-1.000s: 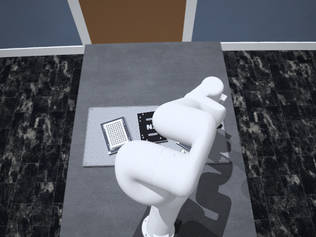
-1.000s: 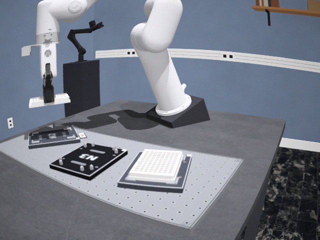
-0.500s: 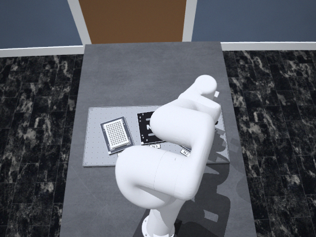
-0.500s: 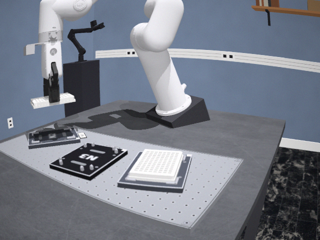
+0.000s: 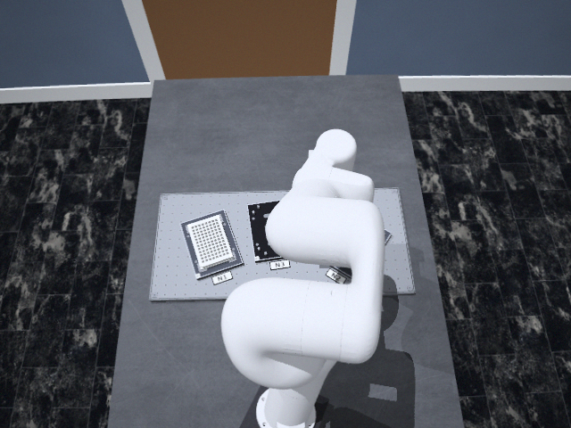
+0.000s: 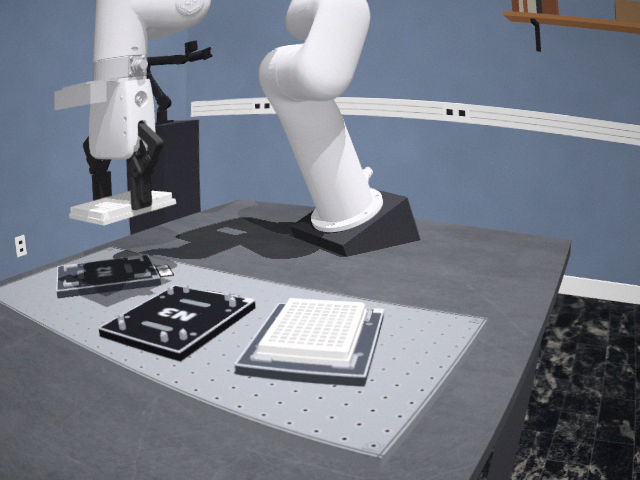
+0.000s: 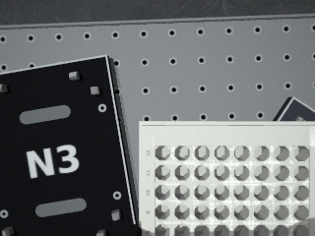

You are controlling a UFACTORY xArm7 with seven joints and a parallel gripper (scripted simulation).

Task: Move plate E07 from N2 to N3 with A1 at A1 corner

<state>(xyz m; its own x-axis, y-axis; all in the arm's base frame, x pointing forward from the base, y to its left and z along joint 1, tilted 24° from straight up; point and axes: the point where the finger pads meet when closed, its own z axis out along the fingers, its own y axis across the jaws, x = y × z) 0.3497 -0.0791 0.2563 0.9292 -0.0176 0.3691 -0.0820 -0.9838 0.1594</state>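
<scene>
The nest N3 lies 13 cm below my hand, 12 cm to the left of it and 4 cm ahead of it. The rest, counted from my hand: plate E07 (1 cm below); nest N2 (13 cm below, 8 cm to the right, 3 cm behind); plate E01 (28 cm to the left, 11 cm below, 1 cm ahead).
</scene>
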